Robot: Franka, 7 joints.
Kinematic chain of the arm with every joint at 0, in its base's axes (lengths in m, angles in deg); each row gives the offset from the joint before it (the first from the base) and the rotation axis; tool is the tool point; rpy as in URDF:
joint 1: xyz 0 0 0.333 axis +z
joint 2: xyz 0 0 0 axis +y
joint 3: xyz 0 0 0.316 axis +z
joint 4: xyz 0.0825 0 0 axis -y
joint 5: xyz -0.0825 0 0.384 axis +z
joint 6: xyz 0 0 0 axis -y
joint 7: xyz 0.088 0 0 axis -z
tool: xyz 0 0 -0.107 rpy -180 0 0
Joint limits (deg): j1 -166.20..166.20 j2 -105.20..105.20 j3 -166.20..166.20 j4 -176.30..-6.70 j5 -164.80..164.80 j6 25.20..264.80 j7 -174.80..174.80
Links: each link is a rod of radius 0.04 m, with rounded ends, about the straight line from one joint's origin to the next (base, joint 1, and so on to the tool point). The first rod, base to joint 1, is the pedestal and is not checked.
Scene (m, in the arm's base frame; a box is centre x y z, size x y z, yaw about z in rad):
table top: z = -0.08
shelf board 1: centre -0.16 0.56 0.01 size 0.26 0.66 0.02 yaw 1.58
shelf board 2: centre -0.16 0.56 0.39 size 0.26 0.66 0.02 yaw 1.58
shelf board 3: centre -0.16 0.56 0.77 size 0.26 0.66 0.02 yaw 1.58
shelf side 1: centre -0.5 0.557 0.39 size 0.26 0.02 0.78 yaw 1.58
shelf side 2: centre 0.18 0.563 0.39 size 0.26 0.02 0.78 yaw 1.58
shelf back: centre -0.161 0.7 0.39 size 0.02 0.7 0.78 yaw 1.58
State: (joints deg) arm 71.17 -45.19 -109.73 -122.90 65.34 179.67 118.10
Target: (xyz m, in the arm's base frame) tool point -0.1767 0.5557 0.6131
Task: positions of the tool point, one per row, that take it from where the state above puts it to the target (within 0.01 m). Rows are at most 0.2 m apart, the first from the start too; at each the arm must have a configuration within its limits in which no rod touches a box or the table.
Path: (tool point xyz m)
1: 0.4812 -0.2852 0.2872
2: 0.5223 -0.1219 0.3411
3: 0.5043 0.0305 0.4052
4: 0.4366 0.1537 0.4711
5: 0.3175 0.2819 0.5357
6: 0.1561 0.3511 0.5818
7: -0.0181 0.3497 0.6077
8: -0.1742 0.2798 0.6131
9: -0.1798 0.3505 0.6242
10: -0.1811 0.4232 0.6256
11: -0.1790 0.4928 0.6206
12: -0.1768 0.5557 0.6131

